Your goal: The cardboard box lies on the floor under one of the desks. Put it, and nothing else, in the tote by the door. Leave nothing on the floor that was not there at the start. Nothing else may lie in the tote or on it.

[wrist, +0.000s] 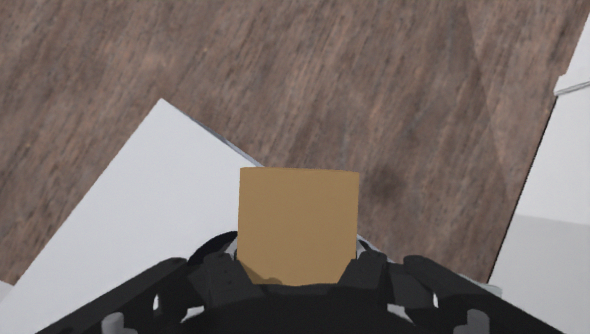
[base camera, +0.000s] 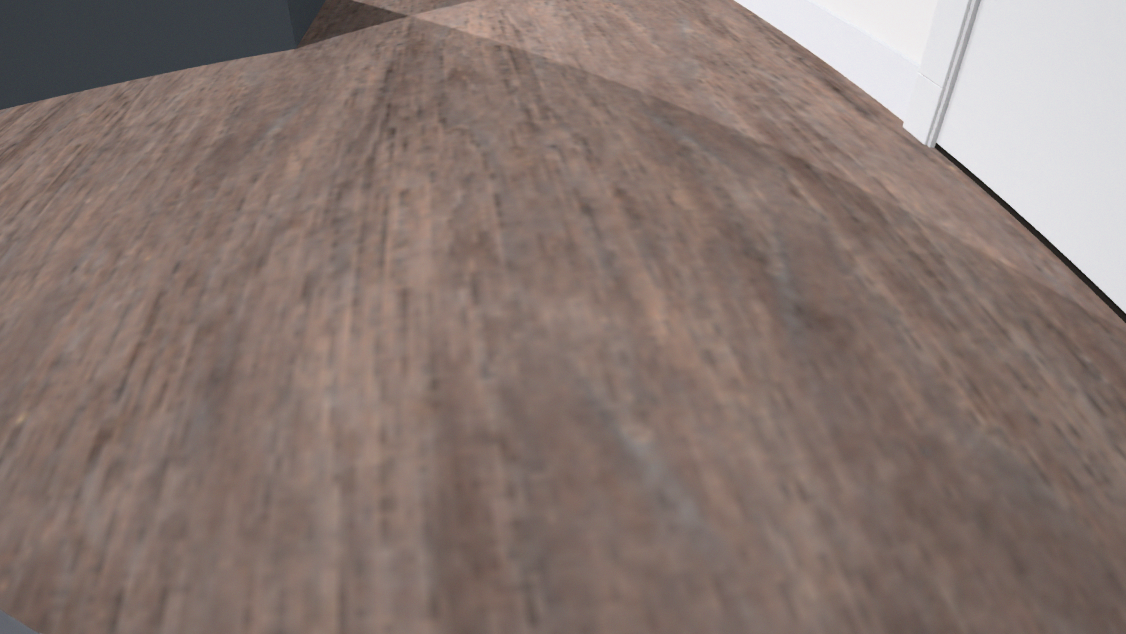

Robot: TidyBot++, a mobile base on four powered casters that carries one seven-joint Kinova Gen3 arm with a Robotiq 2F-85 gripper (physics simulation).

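Places are measured from the arm's base along level axes (x ahead, y up, z right), in centimetres.
Pixels of known places: gripper, fingertip midpoint: (wrist: 295, 248).
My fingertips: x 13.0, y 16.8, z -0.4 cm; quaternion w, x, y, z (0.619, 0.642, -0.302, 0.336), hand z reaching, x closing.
Note:
Behind a point stands the place of what it marks.
The cardboard box (wrist: 298, 215) {z -2.0, x 15.2, y 20.9 cm} shows in the wrist view as a plain tan, nearly square face at the lower middle. My gripper (wrist: 295, 248) {z -0.4, x 13.0, y 16.8 cm} is shut on it, one black finger pad at its left side and one at its right side. The box is held above the robot's own light grey base top. Its underside and far sides are hidden. A dark blue-grey, flat-sided thing (base camera: 141, 39) {z -84.6, x 114.5, y -32.0 cm} stands on the floor at the upper left of the base camera view. I cannot tell whether it is the tote.
A white door or panel (base camera: 1047, 118) {z 53.2, x 70.4, y -26.6 cm} (wrist: 550, 190) {z 56.6, x 55.5, y -31.2 cm} with a dark gap below it stands at the right, beside a white frame and skirting (base camera: 843, 47) {z 44.0, x 114.0, y -35.1 cm}. My base's light grey top (wrist: 135, 200) fills the lower left of the wrist view. Brown wood floor (base camera: 512, 315) {z -5.5, x 48.3, y -39.6 cm} lies ahead.

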